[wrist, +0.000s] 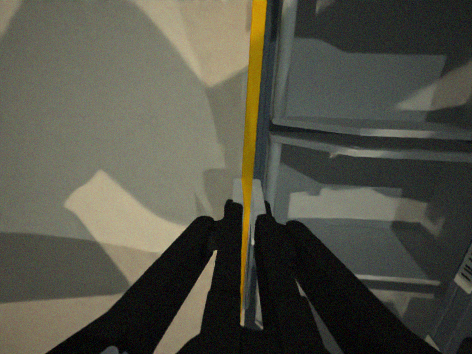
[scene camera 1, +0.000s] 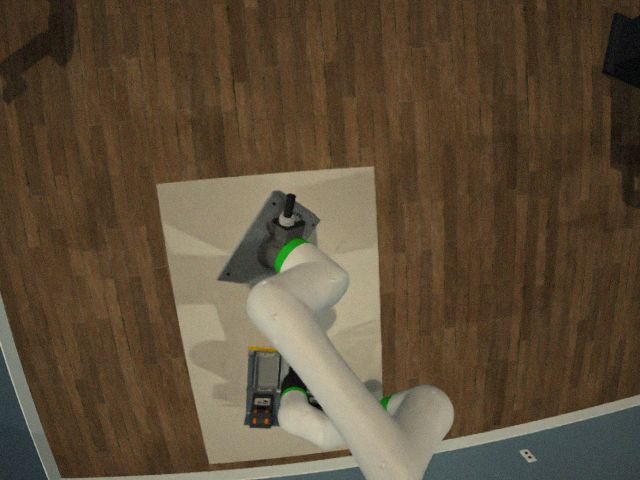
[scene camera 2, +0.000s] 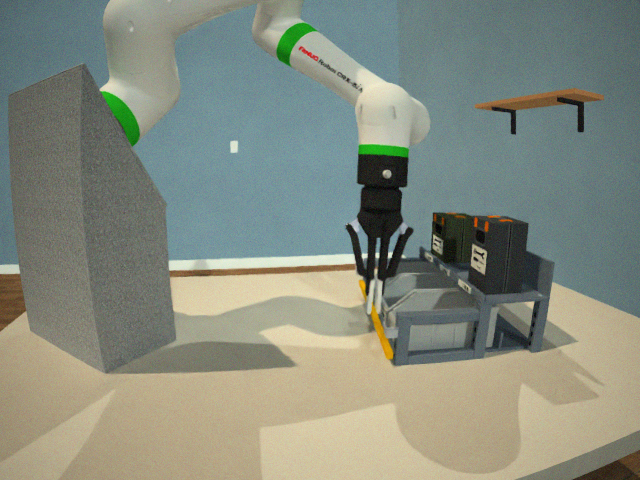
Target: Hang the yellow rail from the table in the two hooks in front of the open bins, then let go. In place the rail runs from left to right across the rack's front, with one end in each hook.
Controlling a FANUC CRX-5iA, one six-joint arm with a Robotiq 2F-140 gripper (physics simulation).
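Scene camera 2: my gripper (scene camera 2: 372,311), dark green box (scene camera 2: 451,232), dark grey box (scene camera 2: 498,243). Scene camera 1: dark grey box (scene camera 1: 261,410). Wrist view: my gripper (wrist: 245,191). Dark green box out of frame in the wrist view.
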